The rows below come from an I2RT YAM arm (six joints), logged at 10 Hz.
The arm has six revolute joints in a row. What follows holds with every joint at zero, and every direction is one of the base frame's.
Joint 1 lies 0.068 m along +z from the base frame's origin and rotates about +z.
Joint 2 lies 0.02 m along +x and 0.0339 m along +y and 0.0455 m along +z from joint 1 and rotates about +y.
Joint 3 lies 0.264 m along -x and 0.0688 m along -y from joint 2 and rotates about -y.
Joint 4 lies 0.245 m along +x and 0.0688 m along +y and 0.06 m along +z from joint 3 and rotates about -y.
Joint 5 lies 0.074 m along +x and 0.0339 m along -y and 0.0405 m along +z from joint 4 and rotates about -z.
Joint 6 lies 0.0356 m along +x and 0.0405 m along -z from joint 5 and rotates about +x.
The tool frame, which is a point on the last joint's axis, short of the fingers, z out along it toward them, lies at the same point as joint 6; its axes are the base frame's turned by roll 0, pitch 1.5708 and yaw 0 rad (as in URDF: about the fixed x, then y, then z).
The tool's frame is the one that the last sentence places.
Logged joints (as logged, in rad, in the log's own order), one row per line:
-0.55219, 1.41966, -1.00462, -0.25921, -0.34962, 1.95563
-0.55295, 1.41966, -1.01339, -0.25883, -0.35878, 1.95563
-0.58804, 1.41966, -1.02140, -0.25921, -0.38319, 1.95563
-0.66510, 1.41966, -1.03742, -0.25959, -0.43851, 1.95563
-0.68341, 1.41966, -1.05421, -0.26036, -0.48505, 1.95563
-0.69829, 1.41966, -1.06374, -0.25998, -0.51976, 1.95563
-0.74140, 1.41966, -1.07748, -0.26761, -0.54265, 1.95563
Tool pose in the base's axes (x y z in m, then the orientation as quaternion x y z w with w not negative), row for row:
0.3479, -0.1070, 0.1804, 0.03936, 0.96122, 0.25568, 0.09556
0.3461, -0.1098, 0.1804, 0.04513, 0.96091, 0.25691, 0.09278
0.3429, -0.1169, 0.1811, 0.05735, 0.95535, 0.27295, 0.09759
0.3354, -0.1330, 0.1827, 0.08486, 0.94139, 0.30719, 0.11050
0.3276, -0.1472, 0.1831, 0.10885, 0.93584, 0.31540, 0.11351
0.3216, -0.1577, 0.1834, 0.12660, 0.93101, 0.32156, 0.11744
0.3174, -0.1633, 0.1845, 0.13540, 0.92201, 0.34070, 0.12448
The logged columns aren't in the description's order. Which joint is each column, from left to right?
Columns, left to right: joint 5, joint 3, joint 4, joint 6, joint 1, joint 2.
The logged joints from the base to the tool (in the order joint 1, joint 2, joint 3, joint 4, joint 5, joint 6), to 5 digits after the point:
-0.34962, 1.95563, 1.41966, -1.00462, -0.55219, -0.25921
-0.35878, 1.95563, 1.41966, -1.01339, -0.55295, -0.25883
-0.38319, 1.95563, 1.41966, -1.02140, -0.58804, -0.25921
-0.43851, 1.95563, 1.41966, -1.03742, -0.66510, -0.25959
-0.48505, 1.95563, 1.41966, -1.05421, -0.68341, -0.26036
-0.51976, 1.95563, 1.41966, -1.06374, -0.69829, -0.25998
-0.54265, 1.95563, 1.41966, -1.07748, -0.74140, -0.26761

